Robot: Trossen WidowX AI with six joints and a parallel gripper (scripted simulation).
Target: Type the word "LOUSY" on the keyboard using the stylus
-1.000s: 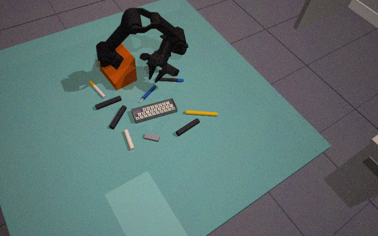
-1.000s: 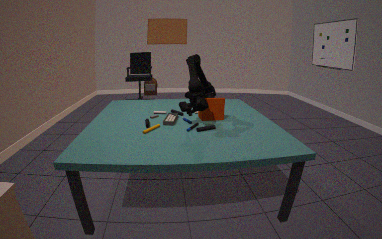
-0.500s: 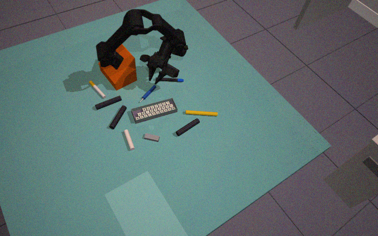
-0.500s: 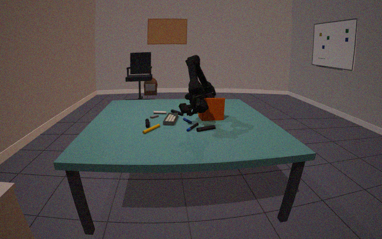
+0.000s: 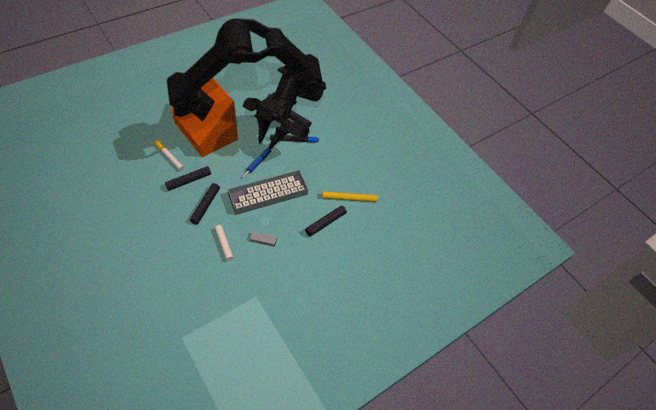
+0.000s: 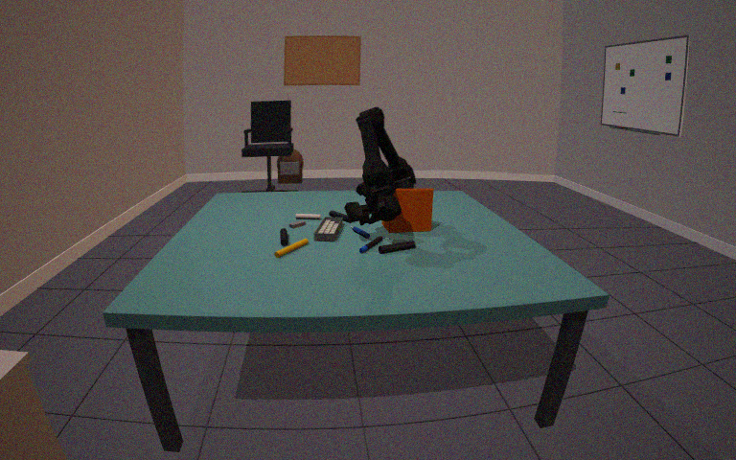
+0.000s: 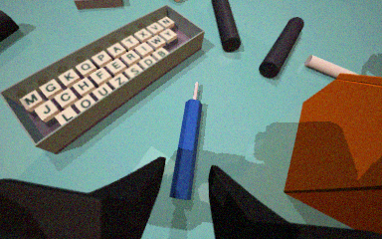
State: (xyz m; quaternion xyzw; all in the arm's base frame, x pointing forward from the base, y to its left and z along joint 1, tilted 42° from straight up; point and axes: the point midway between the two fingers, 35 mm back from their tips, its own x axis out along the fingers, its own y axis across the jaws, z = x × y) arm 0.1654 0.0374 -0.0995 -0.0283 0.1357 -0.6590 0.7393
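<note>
Now: the stylus 1 cm ahead of my gripper tip, 6 cm to the right of it and 4 cm below it. Round my gripper tip: grey block 21 cm ahead, 17 cm to the right, 4 cm below; then blue-tipped pen 3 cm ahead, 12 cm to the left, 4 cm below; then yellow cylinder 26 cm ahead, 8 cm to the left, 4 cm below.
</note>
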